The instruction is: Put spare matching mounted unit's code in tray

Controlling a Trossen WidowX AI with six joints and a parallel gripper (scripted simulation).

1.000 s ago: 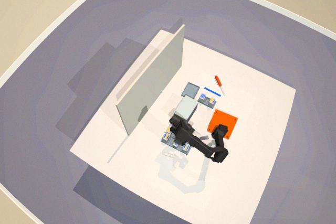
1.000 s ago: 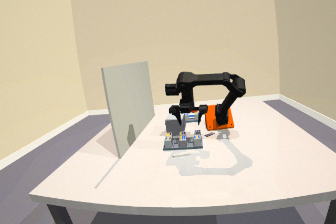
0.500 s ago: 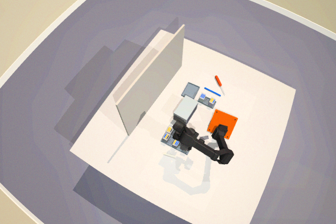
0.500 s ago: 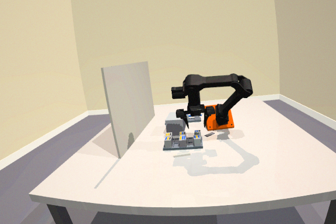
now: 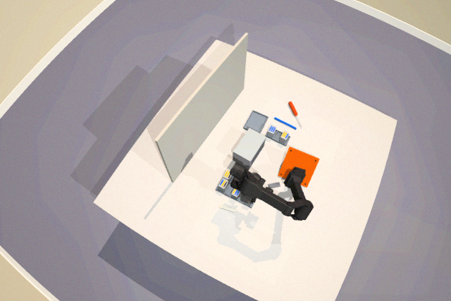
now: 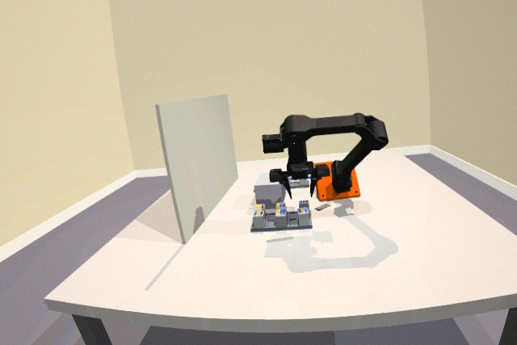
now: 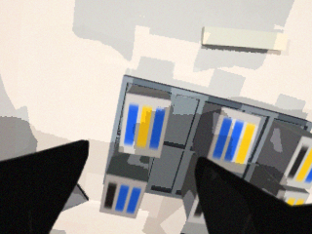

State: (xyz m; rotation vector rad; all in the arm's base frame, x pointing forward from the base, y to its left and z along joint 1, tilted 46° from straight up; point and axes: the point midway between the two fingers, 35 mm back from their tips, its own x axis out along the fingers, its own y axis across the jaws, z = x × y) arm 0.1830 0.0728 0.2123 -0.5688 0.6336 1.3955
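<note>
Right now the shallow grey tray is 430 mm to the right of my gripper tip, 110 mm ahead of it and 90 mm below it. Round my gripper tip: grey unit 240 mm to the right, 90 mm ahead, 40 mm below; tall grey panel 330 mm ahead, 290 mm to the right, 130 mm above; grey holder 390 mm to the right, 90 mm below, 20 mm behind.
</note>
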